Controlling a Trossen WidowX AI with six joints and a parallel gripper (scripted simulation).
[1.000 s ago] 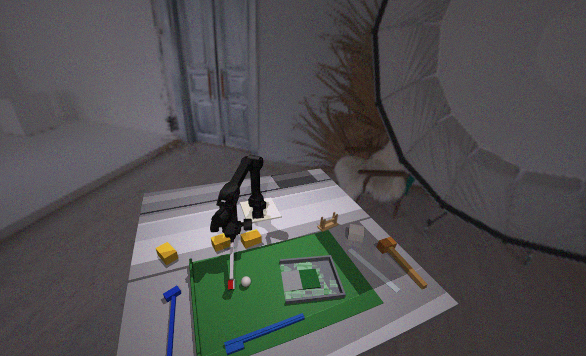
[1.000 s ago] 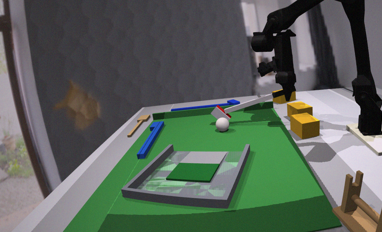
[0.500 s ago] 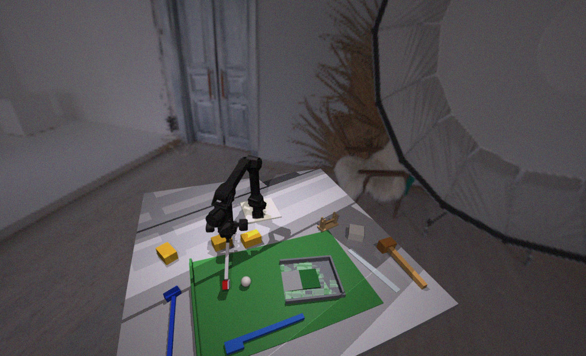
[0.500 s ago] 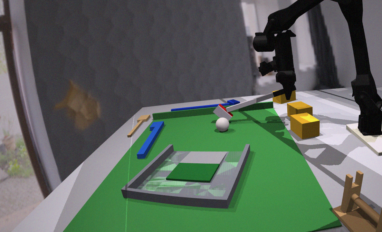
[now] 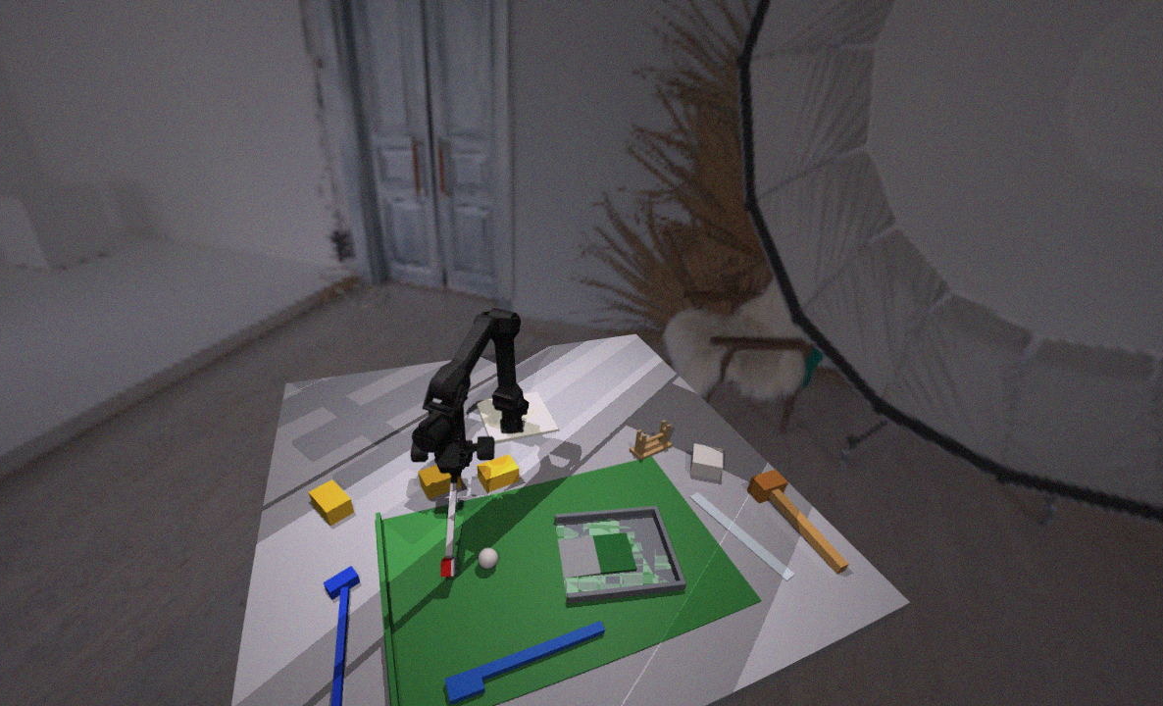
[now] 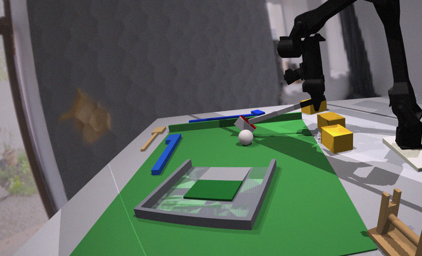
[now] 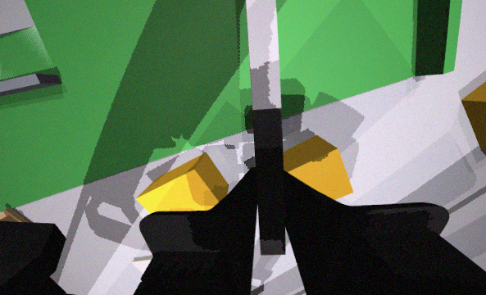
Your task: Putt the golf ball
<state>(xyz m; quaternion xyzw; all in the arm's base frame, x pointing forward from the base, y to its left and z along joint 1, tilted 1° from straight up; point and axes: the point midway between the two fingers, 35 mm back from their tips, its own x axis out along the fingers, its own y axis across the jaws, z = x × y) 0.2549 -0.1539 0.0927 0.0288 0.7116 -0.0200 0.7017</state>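
Now: the red putter 12 cm ahead of my gripper tip and 1 cm below it. The rest, counted from my gripper tip: blue putter 34 cm ahead, 22 cm to the right, 6 cm below; then green mat 22 cm ahead, 21 cm to the left, 7 cm below; then white golf ball 21 cm ahead, 7 cm to the left, 5 cm below.
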